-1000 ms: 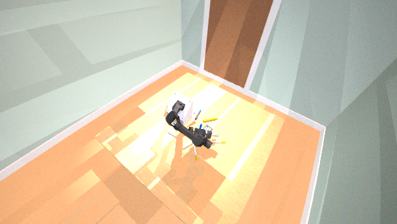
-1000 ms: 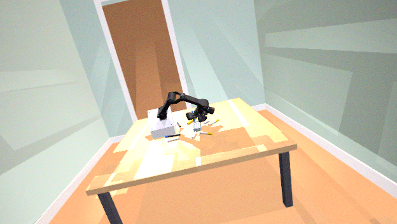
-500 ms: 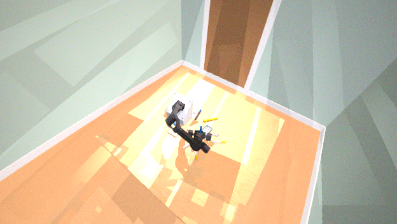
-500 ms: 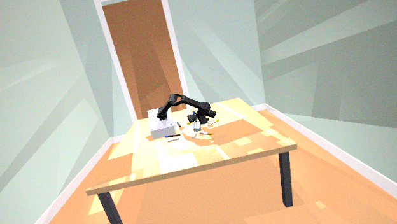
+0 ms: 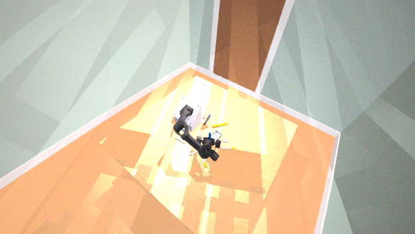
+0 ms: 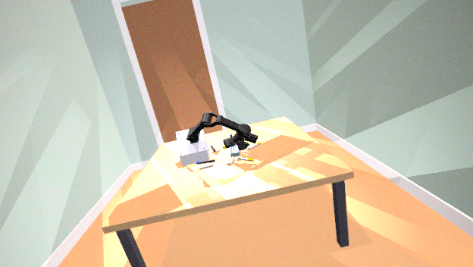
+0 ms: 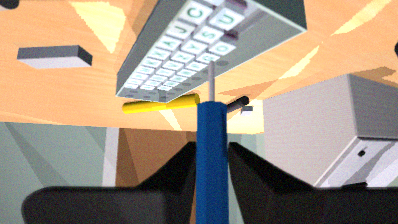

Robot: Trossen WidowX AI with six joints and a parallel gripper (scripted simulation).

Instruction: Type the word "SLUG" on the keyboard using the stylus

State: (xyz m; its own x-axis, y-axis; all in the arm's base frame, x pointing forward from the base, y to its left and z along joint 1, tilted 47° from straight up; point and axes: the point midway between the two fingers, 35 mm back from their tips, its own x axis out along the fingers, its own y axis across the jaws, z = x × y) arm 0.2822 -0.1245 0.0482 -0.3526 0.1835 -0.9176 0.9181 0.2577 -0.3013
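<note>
The blue stylus is 10 mm below my gripper tip. Also, from my gripper tip: L key: 30 mm ahead, 130 mm to the left, 70 mm below; then yellow pen: 20 mm behind, 230 mm to the left, 80 mm below; then flat grey block: 100 mm ahead, 100 mm to the left, 80 mm below.
</note>
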